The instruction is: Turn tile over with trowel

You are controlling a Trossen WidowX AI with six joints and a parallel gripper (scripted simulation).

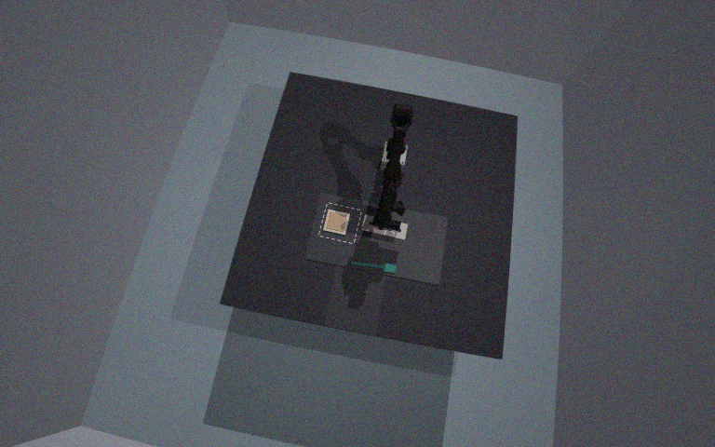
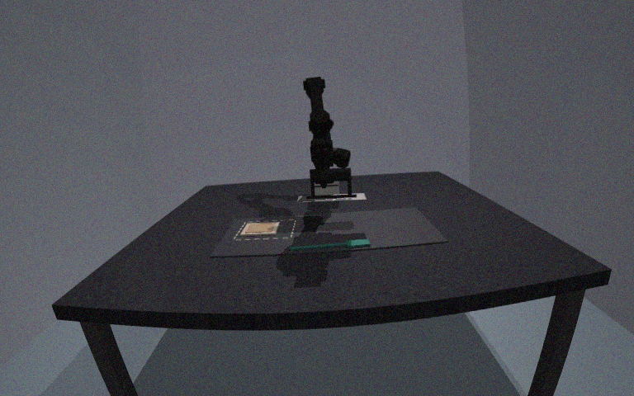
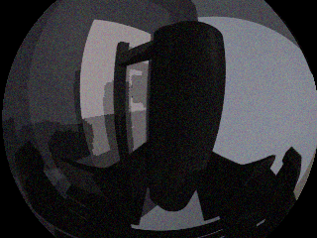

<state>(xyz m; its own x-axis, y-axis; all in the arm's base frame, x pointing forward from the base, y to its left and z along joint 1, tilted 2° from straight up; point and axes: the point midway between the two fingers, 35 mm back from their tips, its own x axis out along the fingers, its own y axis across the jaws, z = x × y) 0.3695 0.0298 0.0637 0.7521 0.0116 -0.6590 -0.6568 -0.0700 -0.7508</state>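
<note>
Now: the grey mat 16 cm below my gripper tip. The rest, counted from my gripper tip: tile (1 cm behind, 21 cm to the right, 13 cm below); then green trowel (14 cm ahead, 4 cm to the left, 13 cm below).
</note>
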